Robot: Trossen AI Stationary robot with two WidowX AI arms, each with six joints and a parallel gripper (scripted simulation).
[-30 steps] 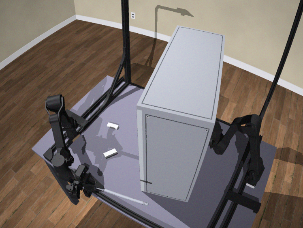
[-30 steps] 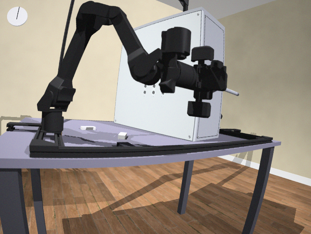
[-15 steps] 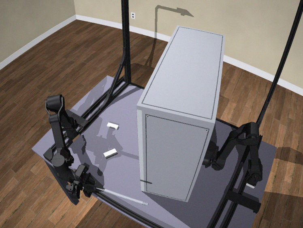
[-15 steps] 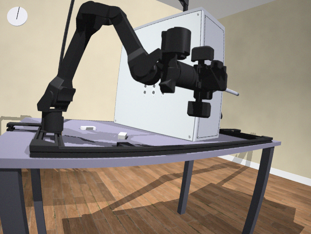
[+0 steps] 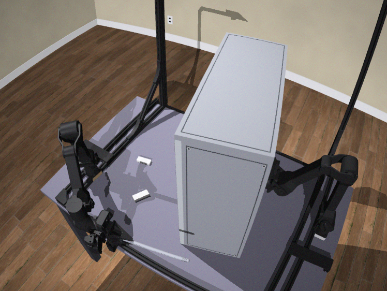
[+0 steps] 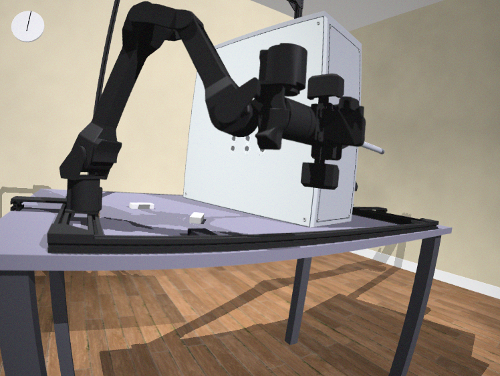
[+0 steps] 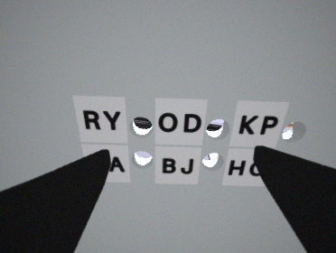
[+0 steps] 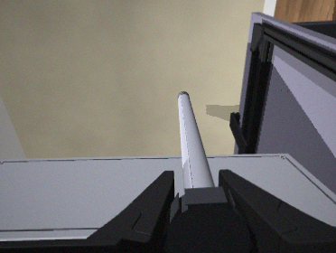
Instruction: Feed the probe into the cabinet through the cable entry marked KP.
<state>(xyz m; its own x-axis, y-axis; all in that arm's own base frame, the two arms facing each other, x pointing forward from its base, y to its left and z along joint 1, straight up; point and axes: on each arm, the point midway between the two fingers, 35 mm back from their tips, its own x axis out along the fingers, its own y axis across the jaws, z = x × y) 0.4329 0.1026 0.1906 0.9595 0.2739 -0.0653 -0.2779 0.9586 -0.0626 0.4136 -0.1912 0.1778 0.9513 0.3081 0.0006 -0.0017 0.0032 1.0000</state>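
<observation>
Right now my right hand is 10 cm to the right of the probe. Round my right hand: black block 13 cm behind, 17 cm to the right, 19 cm below.
</observation>
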